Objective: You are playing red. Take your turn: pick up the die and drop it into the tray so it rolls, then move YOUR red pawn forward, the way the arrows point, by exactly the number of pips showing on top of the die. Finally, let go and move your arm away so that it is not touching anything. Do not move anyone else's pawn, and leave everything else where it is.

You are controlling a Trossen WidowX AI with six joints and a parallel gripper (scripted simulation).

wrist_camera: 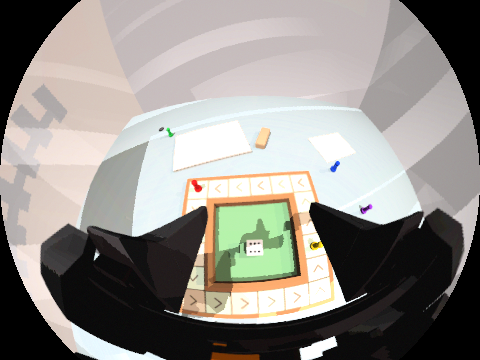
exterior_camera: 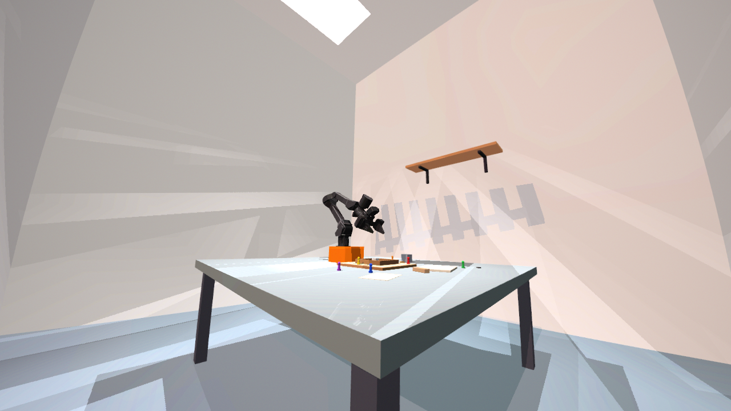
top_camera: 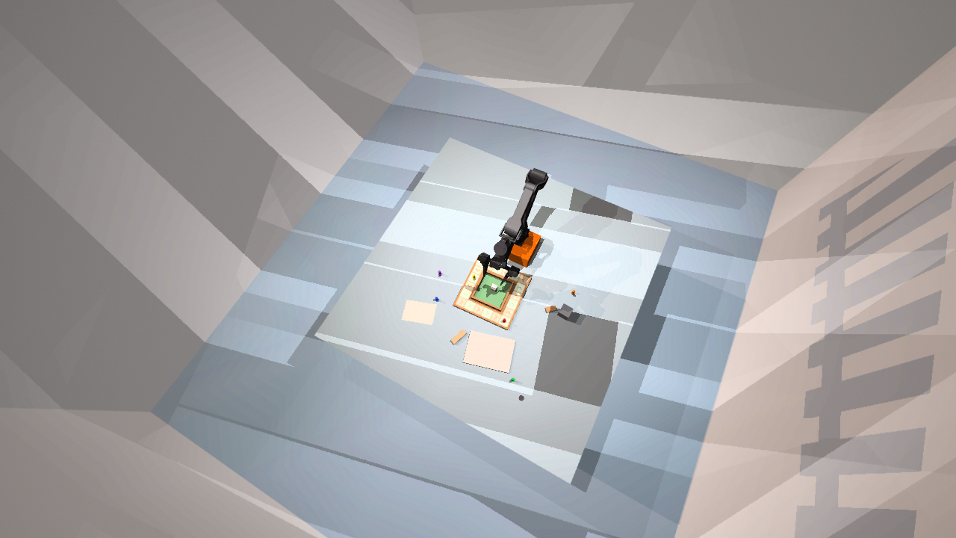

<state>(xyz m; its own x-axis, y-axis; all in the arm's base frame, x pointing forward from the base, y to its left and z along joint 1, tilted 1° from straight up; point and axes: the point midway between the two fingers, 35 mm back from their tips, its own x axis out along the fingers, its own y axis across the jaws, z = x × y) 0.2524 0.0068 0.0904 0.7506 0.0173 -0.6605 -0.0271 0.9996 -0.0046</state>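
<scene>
Right now the red pawn is 140 mm below my gripper tip, 120 mm to the left of it and 100 mm ahead of it. Also, from my gripper tip: white die (140 mm below, 20 mm behind); then green tray (160 mm below, 10 mm behind); then yellow pawn (140 mm below, 110 mm to the right, 20 mm behind).
</scene>
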